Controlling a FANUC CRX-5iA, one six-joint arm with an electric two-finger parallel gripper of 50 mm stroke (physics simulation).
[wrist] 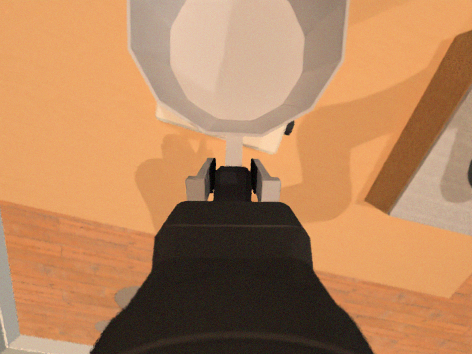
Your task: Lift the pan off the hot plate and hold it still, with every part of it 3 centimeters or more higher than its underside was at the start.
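Places are measured from the arm's base along level axes (x ahead, y left, z up), in millimetres.
Pixels of known places: gripper, fingertip midpoint: point(233, 169).
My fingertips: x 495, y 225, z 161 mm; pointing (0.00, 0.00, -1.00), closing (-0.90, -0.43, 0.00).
Note:
For each thing: its top centre in the pictures, then the offset to it from my fingertips. "spot": a spot on its surface instead. Level surfaces: height alone.
- hot plate, surface spot: point(264, 143) spot: 52 mm back, 31 mm right, 168 mm down
- dark knob, top centre: point(289, 126) 82 mm back, 81 mm right, 181 mm down
- orange table top, surface height: 231 mm down
The pan point(237, 60) is a grey, many-sided vessel at the top of the wrist view, cut off by the upper edge. Its black handle point(233, 182) runs toward me from a light grey neck. My gripper point(233, 169) is shut on the handle, with a finger on each side. The hot plate point(264, 143) is a cream slab that shows past the near rim of the pan, with a dark knob point(289, 128) at its right. The pan hides most of the plate. The pan looks raised above it; the exact height cannot be read from this view.
An orange table top point(65, 125) lies under everything, with its near edge above a wooden floor point(65, 250). A brown-walled tray or box point(425, 125) with a grey inside stands at the right, with part of a dark object at the frame edge. A grey frame piece shows at the lower left.

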